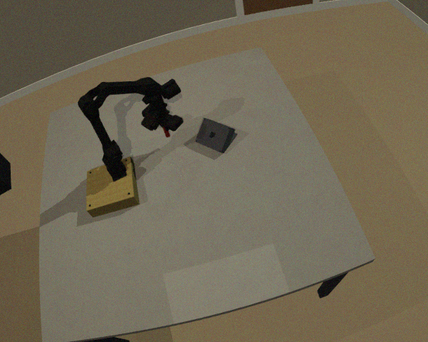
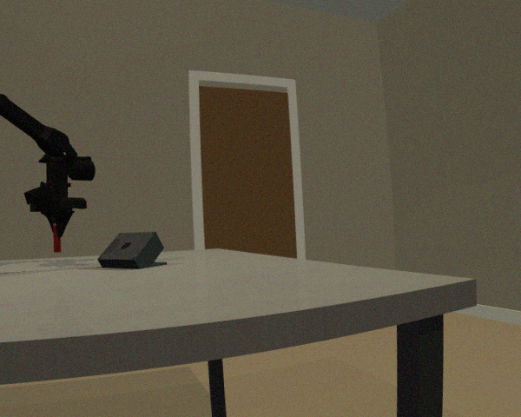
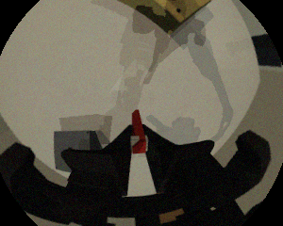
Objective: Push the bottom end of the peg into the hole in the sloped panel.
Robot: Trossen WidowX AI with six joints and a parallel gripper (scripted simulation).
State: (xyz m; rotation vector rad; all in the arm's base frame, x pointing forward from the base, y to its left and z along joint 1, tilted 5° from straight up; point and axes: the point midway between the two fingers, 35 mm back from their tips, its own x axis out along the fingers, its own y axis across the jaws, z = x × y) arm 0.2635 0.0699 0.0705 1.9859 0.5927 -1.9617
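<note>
The sloped panel is 17 cm ahead of my gripper tip, 10 cm to the right of it and 5 cm below it. From my gripper tip the other things lie so: peg 2 cm above.
</note>
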